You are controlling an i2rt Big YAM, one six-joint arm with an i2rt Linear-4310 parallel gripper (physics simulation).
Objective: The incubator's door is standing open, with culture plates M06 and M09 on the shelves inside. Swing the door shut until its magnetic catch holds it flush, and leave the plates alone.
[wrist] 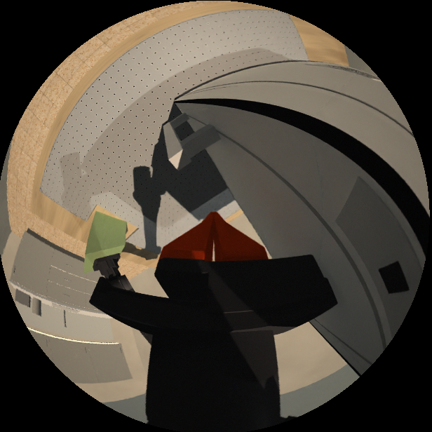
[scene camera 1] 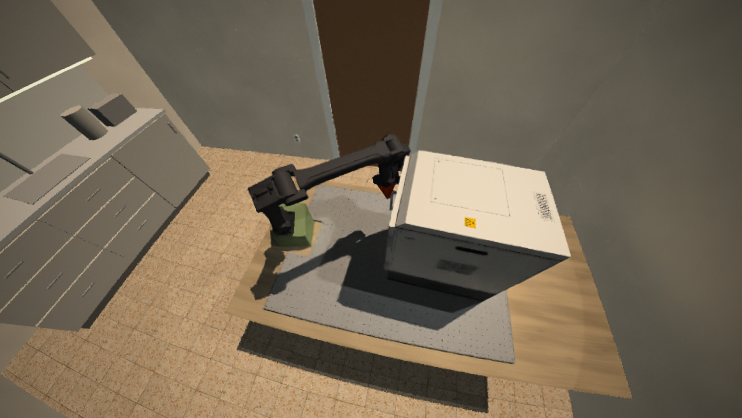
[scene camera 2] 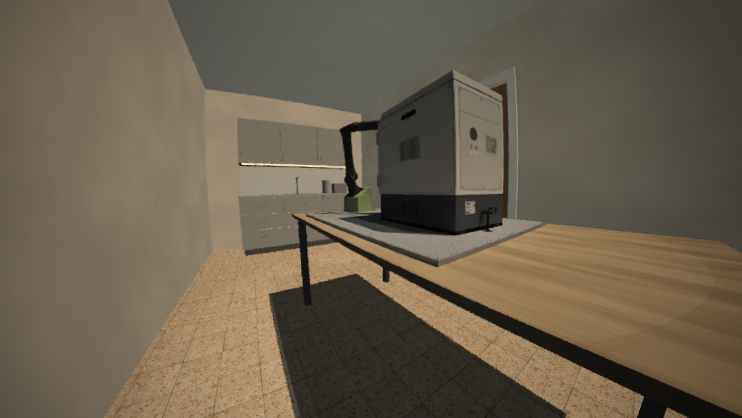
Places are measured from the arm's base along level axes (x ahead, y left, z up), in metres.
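Where they show: gripper, between the fingertips: [scene camera 1: 388, 198]; arm's base, origin of its link: [scene camera 1: 286, 223] [scene camera 2: 355, 192].
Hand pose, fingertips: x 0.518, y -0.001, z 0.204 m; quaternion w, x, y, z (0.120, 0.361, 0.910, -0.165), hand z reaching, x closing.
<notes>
Things, the pixels of their top centre, and the offset from my fingertips. "pt": a spot on its surface instead. Level surfaces: height alone.
- white incubator, centre of its top: [scene camera 1: 476, 194] [scene camera 2: 432, 105] 0.260 m ahead, 0.141 m right, 0.203 m up
- door's handle, a spot on its surface: [scene camera 1: 391, 201] pt 0.021 m ahead, 0.051 m left, 0.087 m down
- wooden table, height of its surface: 0.360 m down
The white incubator [scene camera 1: 493, 233] [scene camera 2: 430, 176] [wrist: 300, 75] stands on the perforated mat. Its door [scene camera 1: 395, 218] [wrist: 280, 200] lies close along the front face. In the wrist view a dark band runs between door and body; I cannot tell whether the door is flush. The door's handle [scene camera 1: 391, 201] [wrist: 201, 142] sticks out from the front. My gripper [scene camera 1: 387, 196] [wrist: 213, 217] is shut and empty, pointing down in front of the door near its upper part; contact is unclear. The incubator hides it in scene camera 2. Plates M06 and M09 are hidden inside.
My arm's green base [scene camera 1: 295, 231] [scene camera 2: 358, 201] [wrist: 107, 235] stands at the table's end facing the door. The perforated mat [scene camera 1: 446, 345] [scene camera 2: 405, 249] [wrist: 130, 80] lies on the wooden table [scene camera 1: 565, 321] [scene camera 2: 612, 280]. Cabinets [scene camera 1: 88, 207] [scene camera 2: 275, 223] stand beyond the base.
</notes>
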